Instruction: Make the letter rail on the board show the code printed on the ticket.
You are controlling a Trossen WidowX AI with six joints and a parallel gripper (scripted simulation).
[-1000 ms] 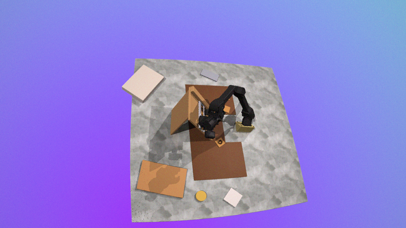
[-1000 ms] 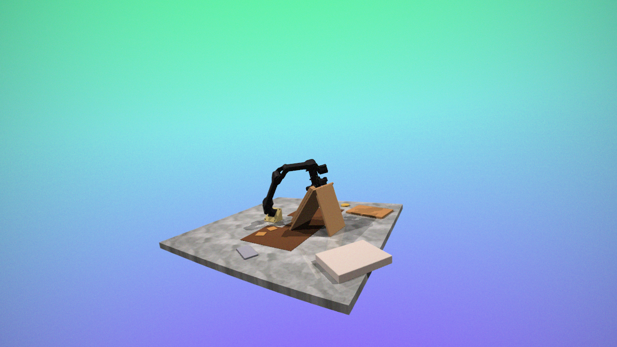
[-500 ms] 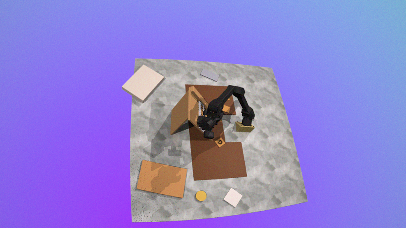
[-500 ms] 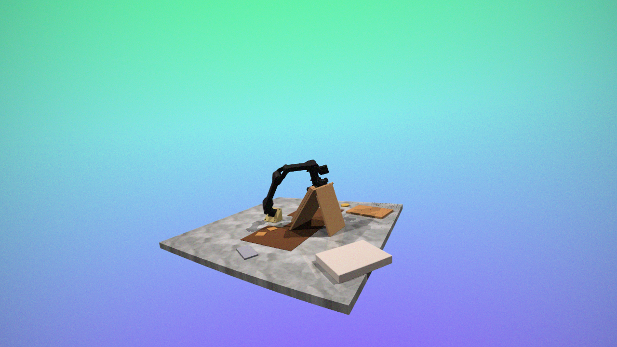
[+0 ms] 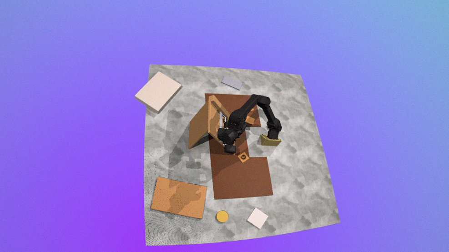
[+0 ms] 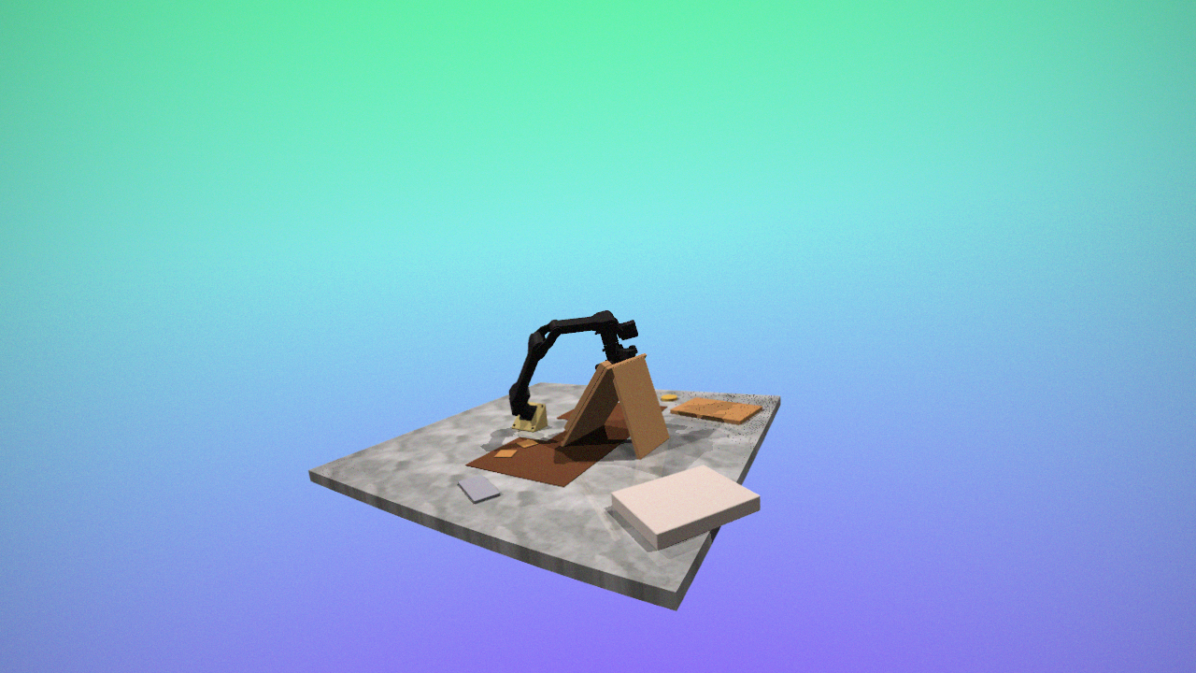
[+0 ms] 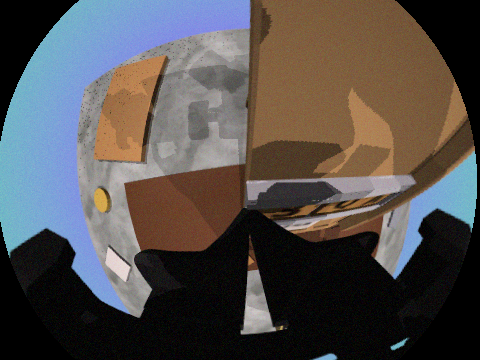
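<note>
The white ticket is 60 mm behind my gripper tip, 80 mm to the right of it and 80 mm below it. Round my gripper tip: orange panel: 250 mm ahead, 290 mm to the left, 160 mm below; then brown mat: 170 mm behind, 90 mm to the right, 160 mm below; then yellow disc: 410 mm to the left, 160 mm below.
</note>
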